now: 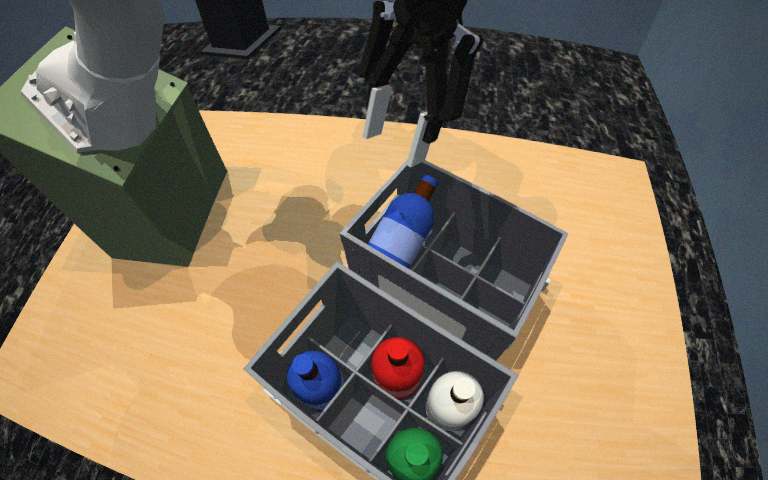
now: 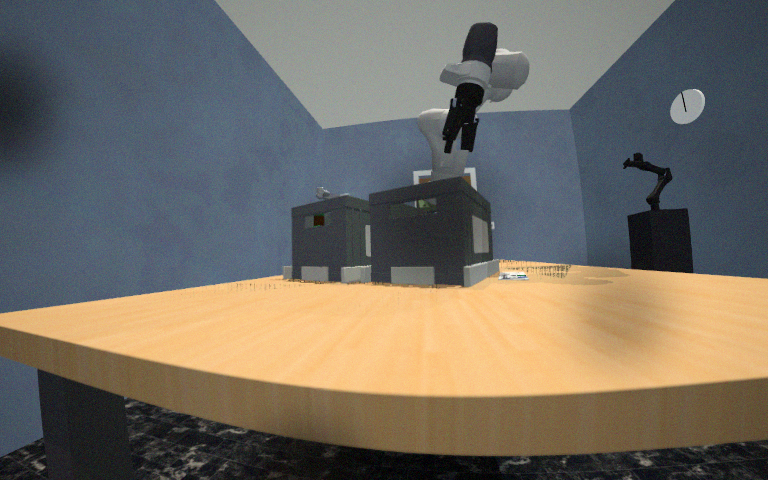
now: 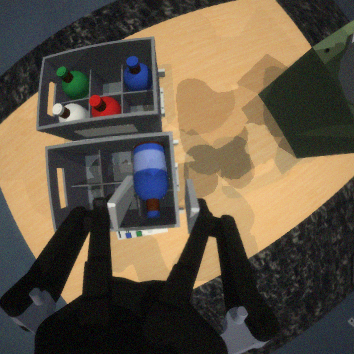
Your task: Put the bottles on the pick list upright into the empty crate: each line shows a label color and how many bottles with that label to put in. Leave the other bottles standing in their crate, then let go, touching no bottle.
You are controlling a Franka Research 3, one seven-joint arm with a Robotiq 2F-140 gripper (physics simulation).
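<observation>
A blue bottle [image 1: 403, 223] [image 3: 150, 170] lies tipped in the otherwise empty crate [image 1: 362, 266] [image 2: 419, 243] [image 3: 72, 156], along one end wall, its neck toward the pick-list side. In the other crate [image 1: 370, 288] [image 2: 317, 249] [image 3: 125, 51] stand a blue bottle [image 1: 314, 378] [image 3: 137, 77], a red bottle [image 1: 397, 367] [image 3: 106, 107], a white bottle [image 1: 454, 400] [image 3: 72, 113] and a green bottle [image 1: 414, 454] [image 3: 75, 84]. The pick list [image 2: 513, 276] [image 3: 152, 232] shows blue and green marks; its numbers are unreadable. My gripper [image 1: 393, 150] [image 2: 457, 151] [image 3: 158, 187] is open and empty, above the neck end of the tipped bottle.
The two crates stand close side by side on the wooden table [image 1: 611, 226] [image 2: 396, 333] [image 3: 220, 95]. Their raised walls and dividers surround the bottles. The green robot pedestal [image 1: 169, 215] [image 3: 300, 110] stands at one side. A second, black arm [image 2: 659, 181] stands beyond the table.
</observation>
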